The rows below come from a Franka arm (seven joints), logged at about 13 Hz.
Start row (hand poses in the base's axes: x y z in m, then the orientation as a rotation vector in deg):
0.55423, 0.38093, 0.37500, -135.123, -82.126, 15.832
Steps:
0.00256, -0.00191, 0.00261, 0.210, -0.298, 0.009
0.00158, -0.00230, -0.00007, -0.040, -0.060, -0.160
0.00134, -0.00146, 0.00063, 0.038, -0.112, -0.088
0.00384, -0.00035, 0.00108, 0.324, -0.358, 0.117
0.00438, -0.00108, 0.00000, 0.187, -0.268, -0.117
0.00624, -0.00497, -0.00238, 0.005, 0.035, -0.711
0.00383, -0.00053, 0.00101, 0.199, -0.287, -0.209
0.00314, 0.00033, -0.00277, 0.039, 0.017, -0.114
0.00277, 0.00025, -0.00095, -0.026, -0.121, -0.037
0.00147, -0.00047, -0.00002, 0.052, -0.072, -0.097
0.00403, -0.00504, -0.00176, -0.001, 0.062, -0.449
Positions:
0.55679, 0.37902, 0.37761, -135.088, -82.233, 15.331
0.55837, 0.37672, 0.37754, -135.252, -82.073, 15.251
0.55971, 0.37526, 0.37817, -135.331, -82.010, 15.070
0.56355, 0.37491, 0.37925, -135.159, -82.252, 14.440
0.56793, 0.37383, 0.37925, -135.208, -82.195, 13.957
0.57417, 0.36886, 0.37687, -135.656, -81.314, 13.805
0.57800, 0.36833, 0.37788, -135.760, -81.149, 13.267
0.58114, 0.36866, 0.37511, -135.796, -80.995, 13.227
0.58391, 0.36891, 0.37416, -135.894, -81.010, 13.097
0.58538, 0.36844, 0.37414, -135.947, -80.914, 12.949
0.58941, 0.36340, 0.37238, -136.214, -80.339, 12.902

